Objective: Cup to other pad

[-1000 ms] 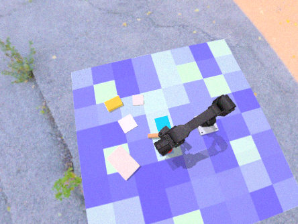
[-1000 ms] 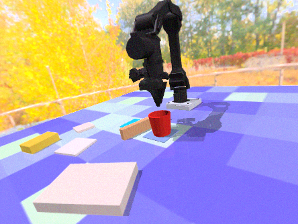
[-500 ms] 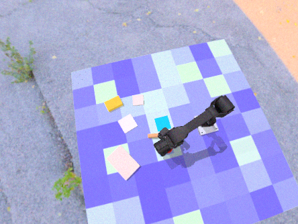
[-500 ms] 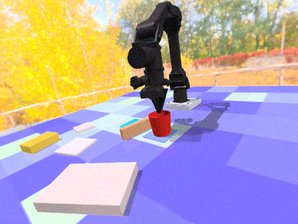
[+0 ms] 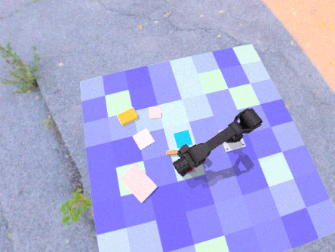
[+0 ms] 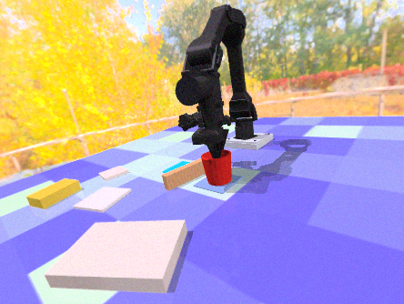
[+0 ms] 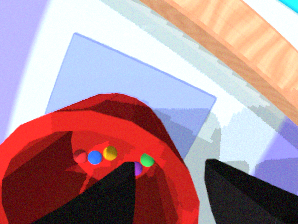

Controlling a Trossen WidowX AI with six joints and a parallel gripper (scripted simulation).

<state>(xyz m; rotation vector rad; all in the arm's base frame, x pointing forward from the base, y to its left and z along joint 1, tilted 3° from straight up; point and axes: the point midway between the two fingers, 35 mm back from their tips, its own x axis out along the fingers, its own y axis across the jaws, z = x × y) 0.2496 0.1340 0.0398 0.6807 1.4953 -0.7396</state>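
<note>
The pale blue pad lies 2 cm ahead of my gripper tip, 2 cm to the left of it and 6 cm below it. The rest, counted from my gripper tip: yellow block (36 cm ahead, 30 cm to the right, 3 cm below); then cyan pad (3 cm ahead, 15 cm to the right, 6 cm below); then wooden bar (3 cm ahead, 6 cm to the right, 4 cm below).
</note>
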